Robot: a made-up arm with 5 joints.
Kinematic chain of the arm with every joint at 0, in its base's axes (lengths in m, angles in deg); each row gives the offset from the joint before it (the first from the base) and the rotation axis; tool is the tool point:
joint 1: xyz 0 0 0.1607 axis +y
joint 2: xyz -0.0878 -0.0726 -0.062 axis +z
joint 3: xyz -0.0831 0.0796 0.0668 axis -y
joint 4: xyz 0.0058 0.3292 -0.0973 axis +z
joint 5: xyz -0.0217 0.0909 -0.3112 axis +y
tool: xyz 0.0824 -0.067 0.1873
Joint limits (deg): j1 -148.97..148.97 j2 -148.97..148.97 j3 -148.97..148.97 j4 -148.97..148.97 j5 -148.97..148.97
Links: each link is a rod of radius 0.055 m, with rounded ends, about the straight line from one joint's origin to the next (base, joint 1, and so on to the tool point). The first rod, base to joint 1, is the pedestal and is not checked.
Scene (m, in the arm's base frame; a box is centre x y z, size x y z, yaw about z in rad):
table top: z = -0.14
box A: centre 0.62 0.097 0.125 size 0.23 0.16 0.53 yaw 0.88
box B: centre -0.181 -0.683 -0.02 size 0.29 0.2 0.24 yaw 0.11
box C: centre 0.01 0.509 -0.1 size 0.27 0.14 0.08 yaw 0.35
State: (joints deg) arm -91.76 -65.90 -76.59 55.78 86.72
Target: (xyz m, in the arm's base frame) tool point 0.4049 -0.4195 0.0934
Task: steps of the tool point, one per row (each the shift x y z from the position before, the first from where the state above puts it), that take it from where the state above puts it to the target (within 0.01 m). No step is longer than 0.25 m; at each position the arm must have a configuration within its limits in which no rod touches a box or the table.
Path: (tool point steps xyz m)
1: -0.0180 -0.0765 0.1098
2: -0.0394 -0.0895 0.0867
3: -0.0542 -0.0958 0.0588
4: -0.0611 -0.0960 0.0296
5: 0.1782 -0.1423 0.0253
6: 0.1649 -0.1573 -0.0675
7: 0.1084 -0.1561 -0.1467
8: 0.0212 -0.1391 -0.1907
9: -0.0745 -0.1089 -0.1873

